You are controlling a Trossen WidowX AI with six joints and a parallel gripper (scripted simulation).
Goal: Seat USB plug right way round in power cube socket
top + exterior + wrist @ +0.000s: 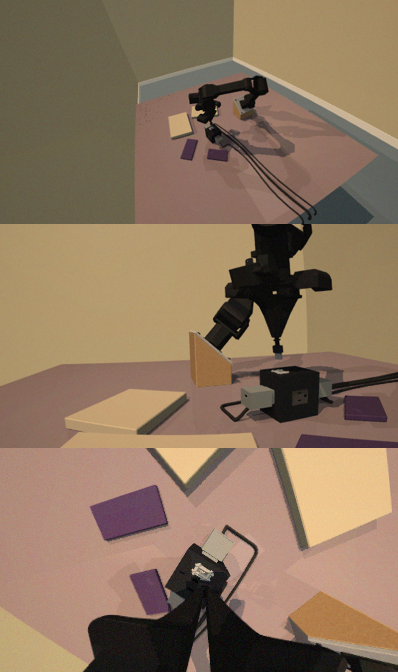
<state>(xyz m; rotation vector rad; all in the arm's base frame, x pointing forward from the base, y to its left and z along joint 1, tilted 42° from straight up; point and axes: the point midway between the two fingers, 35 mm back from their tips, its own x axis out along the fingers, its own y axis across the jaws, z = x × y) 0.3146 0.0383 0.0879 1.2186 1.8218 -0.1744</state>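
Now: the small USB plug 2 cm below my gripper tip. The rest, counted from my gripper tip: pale USB socket 7 cm below, 1 cm to the left.
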